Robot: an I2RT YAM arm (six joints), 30 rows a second.
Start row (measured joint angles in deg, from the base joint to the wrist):
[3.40, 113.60, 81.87, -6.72, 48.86, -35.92]
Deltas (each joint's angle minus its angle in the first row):
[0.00, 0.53, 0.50, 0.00, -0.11, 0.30]
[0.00, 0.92, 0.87, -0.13, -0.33, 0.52]
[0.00, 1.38, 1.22, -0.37, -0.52, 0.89]
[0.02, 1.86, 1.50, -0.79, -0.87, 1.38]
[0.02, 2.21, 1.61, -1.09, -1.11, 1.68]
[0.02, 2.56, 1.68, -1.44, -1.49, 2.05]
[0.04, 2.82, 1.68, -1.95, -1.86, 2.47]
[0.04, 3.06, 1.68, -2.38, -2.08, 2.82]
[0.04, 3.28, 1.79, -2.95, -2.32, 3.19]
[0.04, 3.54, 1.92, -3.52, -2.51, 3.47]
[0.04, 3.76, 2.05, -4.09, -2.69, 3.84]
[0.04, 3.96, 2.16, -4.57, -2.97, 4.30]
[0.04, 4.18, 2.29, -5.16, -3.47, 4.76]
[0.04, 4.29, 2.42, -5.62, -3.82, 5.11]
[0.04, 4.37, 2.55, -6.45, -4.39, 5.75]
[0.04, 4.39, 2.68, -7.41, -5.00, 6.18]
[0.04, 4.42, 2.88, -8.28, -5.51, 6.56]
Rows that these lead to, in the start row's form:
[3.40, 114.13, 82.37, -6.72, 48.75, -35.62]
[3.40, 114.52, 82.74, -6.85, 48.53, -35.40]
[3.40, 114.98, 83.09, -7.09, 48.34, -35.03]
[3.42, 115.46, 83.37, -7.51, 47.99, -34.54]
[3.42, 115.81, 83.48, -7.81, 47.75, -34.24]
[3.42, 116.16, 83.55, -8.16, 47.37, -33.87]
[3.44, 116.42, 83.55, -8.67, 47.00, -33.45]
[3.44, 116.66, 83.55, -9.10, 46.78, -33.10]
[3.44, 116.88, 83.66, -9.67, 46.54, -32.73]
[3.44, 117.14, 83.79, -10.24, 46.35, -32.45]
[3.44, 117.36, 83.92, -10.81, 46.17, -32.08]
[3.44, 117.56, 84.03, -11.29, 45.89, -31.62]
[3.44, 117.78, 84.16, -11.88, 45.39, -31.16]
[3.44, 117.89, 84.29, -12.34, 45.04, -30.81]
[3.44, 117.97, 84.42, -13.17, 44.47, -30.17]
[3.44, 117.99, 84.55, -14.13, 43.86, -29.74]
[3.44, 118.02, 84.75, -15.00, 43.35, -29.36]

